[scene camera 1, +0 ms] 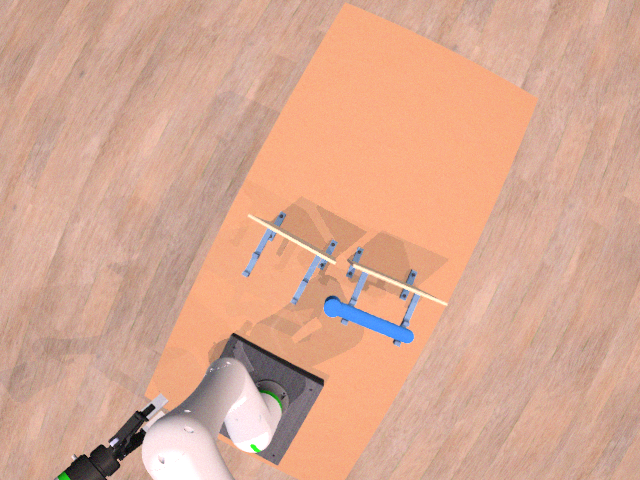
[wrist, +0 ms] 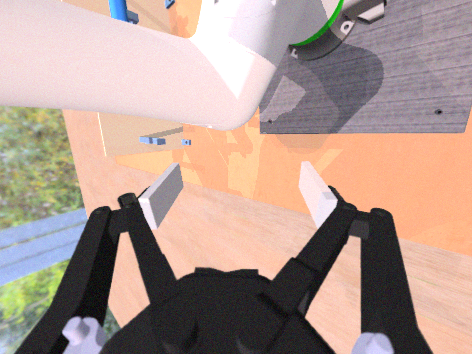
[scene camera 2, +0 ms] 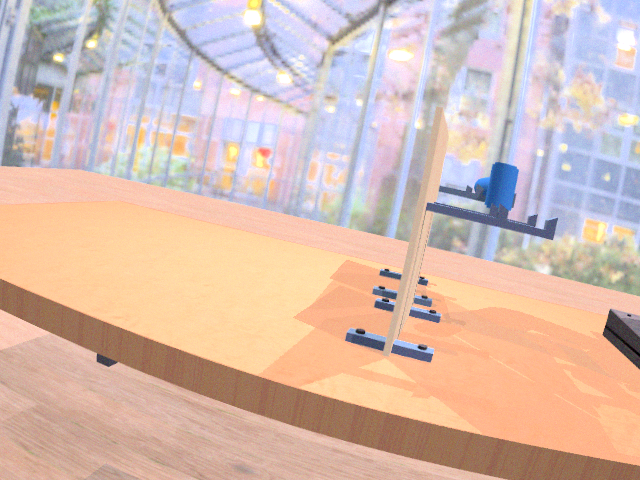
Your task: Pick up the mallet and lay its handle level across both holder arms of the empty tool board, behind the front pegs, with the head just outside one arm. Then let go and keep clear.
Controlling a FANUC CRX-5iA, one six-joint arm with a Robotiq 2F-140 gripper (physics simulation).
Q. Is my gripper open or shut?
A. Open.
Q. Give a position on a tool board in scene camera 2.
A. At 402,308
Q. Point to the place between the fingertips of my gripper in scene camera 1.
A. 164,406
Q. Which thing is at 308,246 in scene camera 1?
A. A tool board.
